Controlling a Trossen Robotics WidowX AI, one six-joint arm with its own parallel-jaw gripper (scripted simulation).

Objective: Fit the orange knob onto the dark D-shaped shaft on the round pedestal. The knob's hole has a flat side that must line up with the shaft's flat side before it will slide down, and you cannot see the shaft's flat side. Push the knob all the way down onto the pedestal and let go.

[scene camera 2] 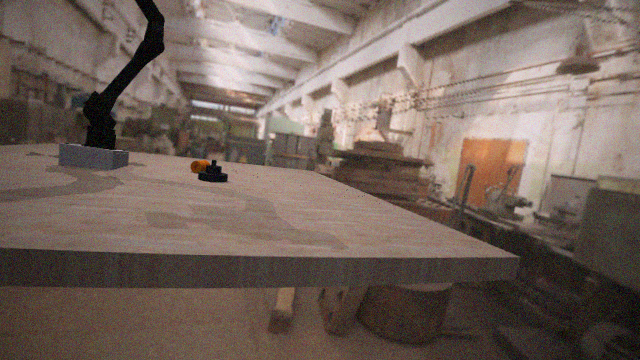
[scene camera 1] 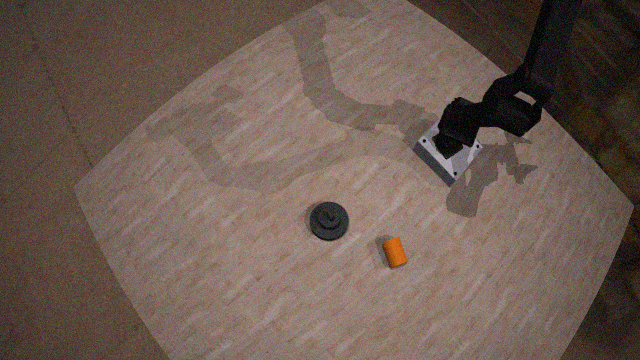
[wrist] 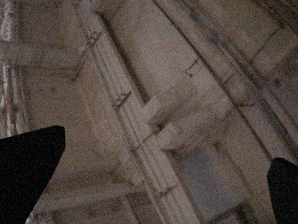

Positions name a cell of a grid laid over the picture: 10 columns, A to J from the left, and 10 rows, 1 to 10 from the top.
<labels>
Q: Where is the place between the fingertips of my gripper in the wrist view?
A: At F7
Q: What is my gripper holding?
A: Nothing.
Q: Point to a dark pedestal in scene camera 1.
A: At F7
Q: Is my gripper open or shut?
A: Open.
</labels>
